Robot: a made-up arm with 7 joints.
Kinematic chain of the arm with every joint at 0, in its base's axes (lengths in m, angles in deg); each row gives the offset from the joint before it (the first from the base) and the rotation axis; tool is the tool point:
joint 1: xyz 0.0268 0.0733 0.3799 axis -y
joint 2: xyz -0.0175 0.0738 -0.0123 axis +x
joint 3: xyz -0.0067 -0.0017 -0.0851 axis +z
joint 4: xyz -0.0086 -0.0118 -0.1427 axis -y
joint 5: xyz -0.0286 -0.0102 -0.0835 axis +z
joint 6: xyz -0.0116 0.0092 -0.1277 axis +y
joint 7: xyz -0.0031 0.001 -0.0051 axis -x
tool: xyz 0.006 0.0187 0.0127
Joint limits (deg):
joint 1: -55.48..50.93
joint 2: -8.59..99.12
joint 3: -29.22..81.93
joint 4: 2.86..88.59
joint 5: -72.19..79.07
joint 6: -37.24..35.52
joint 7: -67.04..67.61
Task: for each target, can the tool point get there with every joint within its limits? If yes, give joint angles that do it. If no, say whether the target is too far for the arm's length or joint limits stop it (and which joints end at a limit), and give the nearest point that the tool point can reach.
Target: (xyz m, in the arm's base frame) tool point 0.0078 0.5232 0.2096
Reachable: yes | joints -19.07 54.91 62.79 50.59 37.82 -31.58 -19.89
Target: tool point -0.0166 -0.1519 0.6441
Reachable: no: joint limits stop it (at a limit: joint 1, joint 2, joint 3, joint 4, joint 5, joint 6, joint 7) | nearest point 0.3005 -0.0056 0.3589 | short by 0.451 m
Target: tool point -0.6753 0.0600 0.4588
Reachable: no: too far | nearest point -0.4079 0.0744 0.1928 | short by 0.377 m
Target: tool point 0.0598 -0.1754 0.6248
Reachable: no: joint limits stop it (at a limit: joint 1, joint 2, joint 3, joint 4, joint 5, joint 6, joint 7) | nearest point 0.3005 -0.0056 0.3589 | short by 0.397 m
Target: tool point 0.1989 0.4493 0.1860
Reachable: yes | joints 8.16 61.76 -11.57 54.33 -59.03 -11.34 57.38
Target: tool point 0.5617 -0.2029 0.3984
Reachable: no: too far | nearest point 0.3600 -0.0286 0.2932 | short by 0.287 m
